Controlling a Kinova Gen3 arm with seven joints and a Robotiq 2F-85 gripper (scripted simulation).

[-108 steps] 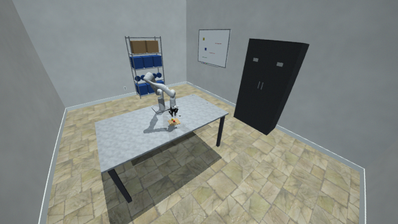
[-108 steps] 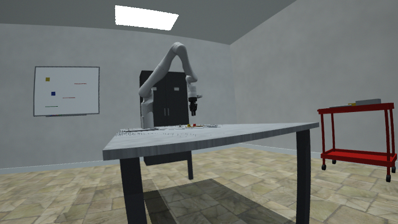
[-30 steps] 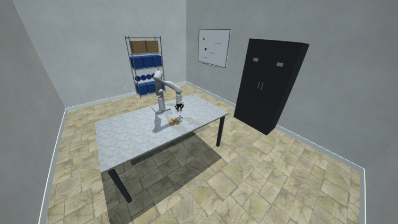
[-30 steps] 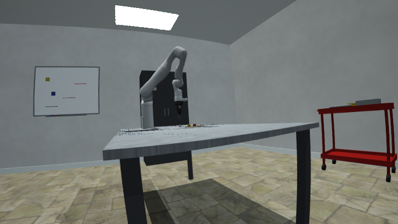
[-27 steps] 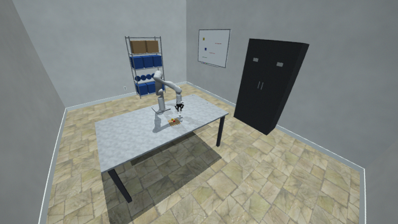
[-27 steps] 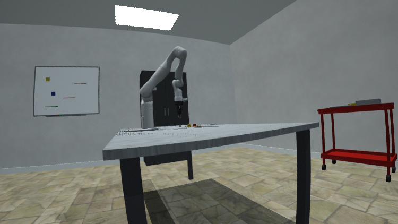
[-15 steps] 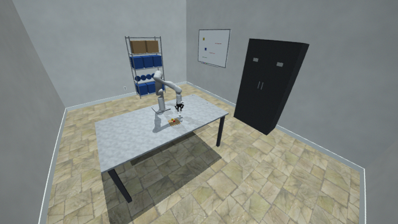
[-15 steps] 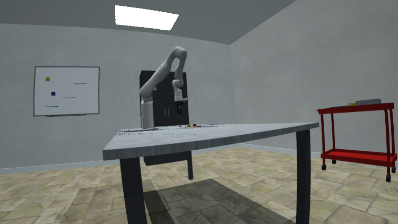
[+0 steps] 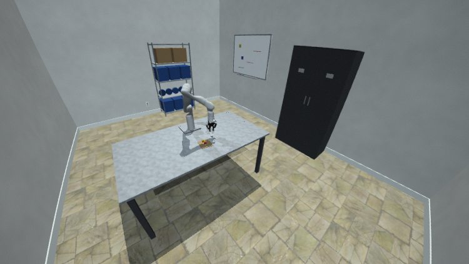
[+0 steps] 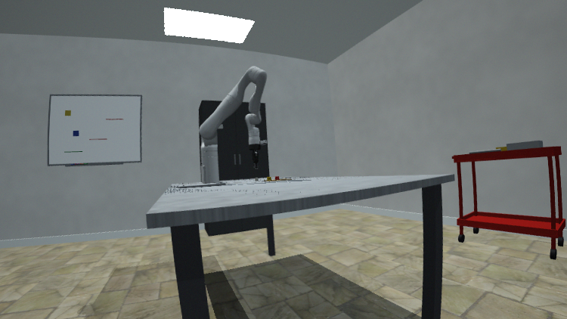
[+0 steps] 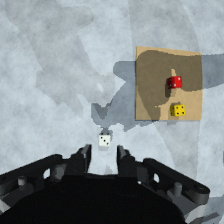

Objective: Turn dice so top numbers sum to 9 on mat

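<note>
Now: hand 9 cm above the white die. From my hand the other things lie so: red die: 7 cm ahead, 15 cm to the right, 8 cm below; tan mat: 7 cm ahead, 15 cm to the right, 9 cm below; yellow die: 2 cm ahead, 14 cm to the right, 8 cm below.
</note>
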